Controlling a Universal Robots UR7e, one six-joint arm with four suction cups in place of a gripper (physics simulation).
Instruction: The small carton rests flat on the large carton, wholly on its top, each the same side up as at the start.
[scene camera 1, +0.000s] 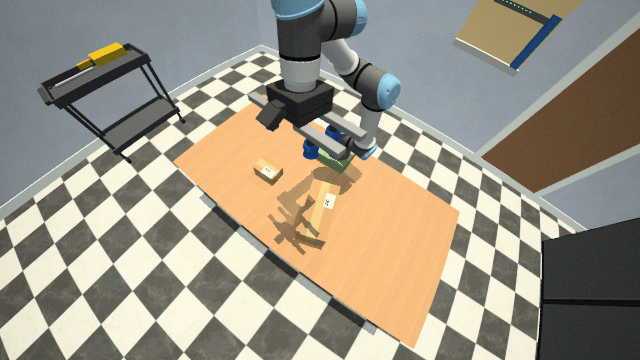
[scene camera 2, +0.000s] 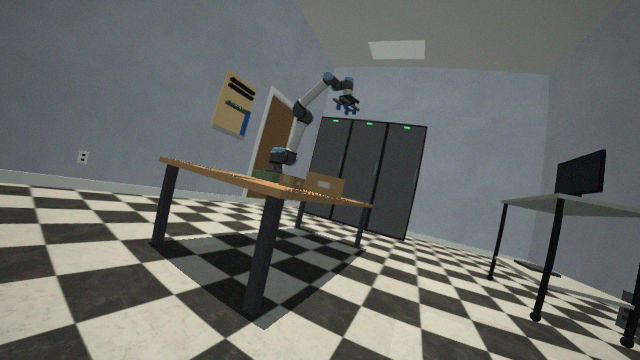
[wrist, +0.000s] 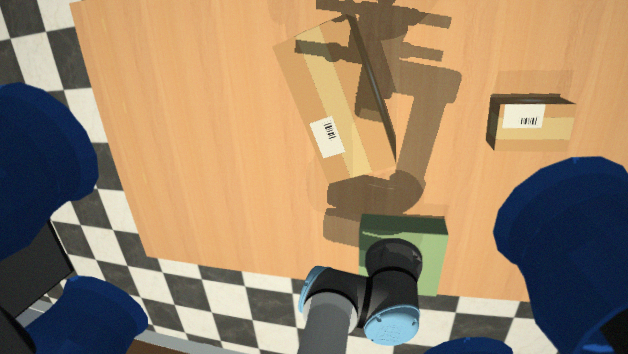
Note:
My suction head (wrist: 556, 226) carries nothing. The table carries a large carton (scene camera 1: 313, 227) and a small carton (wrist: 534, 124).
The large carton also shows in scene camera 2 (scene camera 2: 315, 182) and in the wrist view (wrist: 327, 69).

